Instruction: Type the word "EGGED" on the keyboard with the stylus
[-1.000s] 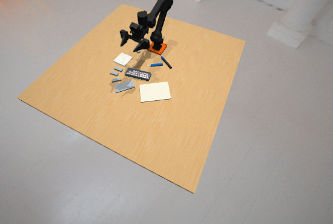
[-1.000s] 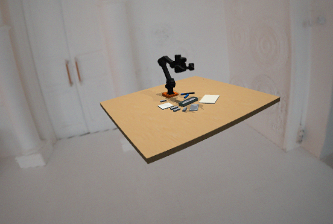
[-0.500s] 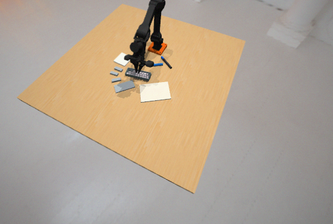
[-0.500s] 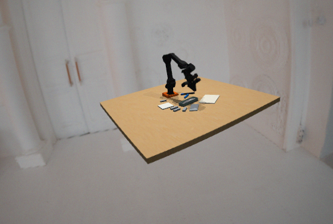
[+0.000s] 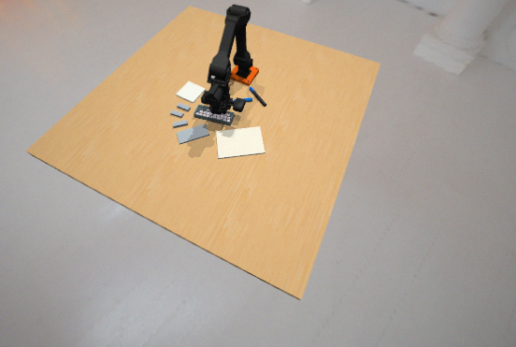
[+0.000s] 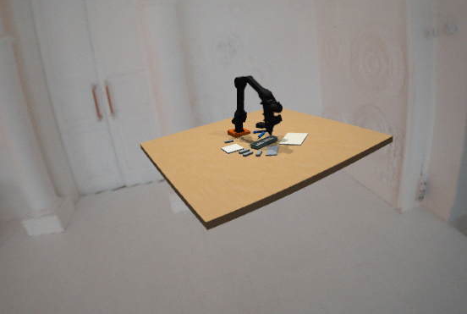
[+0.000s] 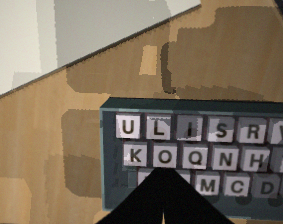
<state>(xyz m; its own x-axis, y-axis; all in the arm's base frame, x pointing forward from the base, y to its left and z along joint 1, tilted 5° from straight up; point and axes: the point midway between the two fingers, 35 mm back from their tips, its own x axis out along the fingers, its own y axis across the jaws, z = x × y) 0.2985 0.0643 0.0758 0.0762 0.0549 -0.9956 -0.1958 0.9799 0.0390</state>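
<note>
Now: the E key 3 cm ahead of my gripper tip, 10 cm to the right of it and 3 cm below it. Also, from my gripper tip: grey slab 14 cm ahead, 9 cm to the right, 4 cm below.
</note>
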